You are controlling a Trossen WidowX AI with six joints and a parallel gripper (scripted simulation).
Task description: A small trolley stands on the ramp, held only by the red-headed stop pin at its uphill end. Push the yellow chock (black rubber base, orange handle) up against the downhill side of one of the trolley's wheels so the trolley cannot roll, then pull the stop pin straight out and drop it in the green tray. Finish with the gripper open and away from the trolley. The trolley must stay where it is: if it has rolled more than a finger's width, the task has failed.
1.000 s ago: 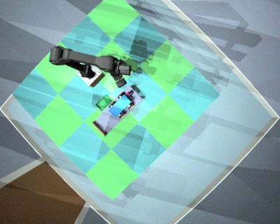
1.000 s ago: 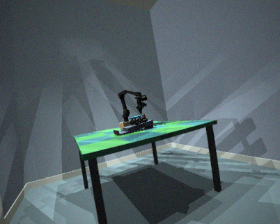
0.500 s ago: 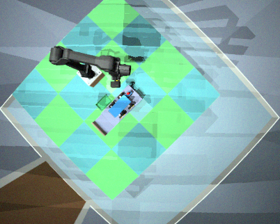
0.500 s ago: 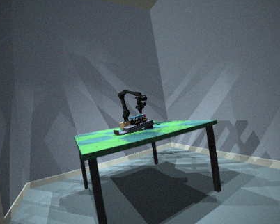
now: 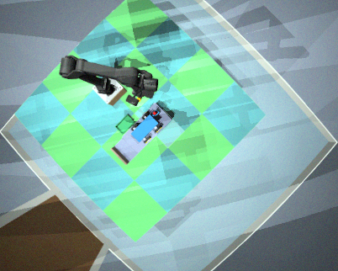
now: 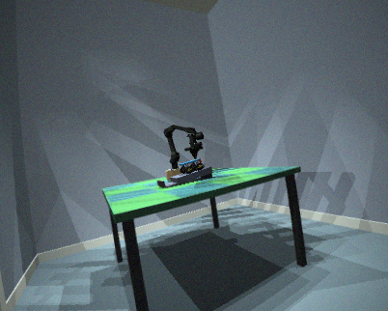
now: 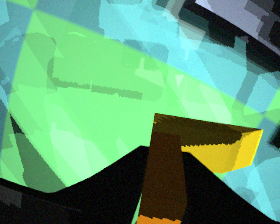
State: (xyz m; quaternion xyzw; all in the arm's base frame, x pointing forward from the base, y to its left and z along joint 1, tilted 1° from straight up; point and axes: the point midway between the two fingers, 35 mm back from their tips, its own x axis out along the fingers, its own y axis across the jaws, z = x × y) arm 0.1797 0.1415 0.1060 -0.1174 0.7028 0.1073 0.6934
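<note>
Now: gripper tip 1 cm short of the yellow chock, 2 cm to the left of it and 1 cm above it. The rest, counted from my gripper tip: blue trolley 16 cm ahead, 13 cm to the right, 6 cm below; then stop pin 14 cm ahead, 2 cm to the right, 4 cm below; then ramp 16 cm ahead, 14 cm to the right, 13 cm below.
</note>
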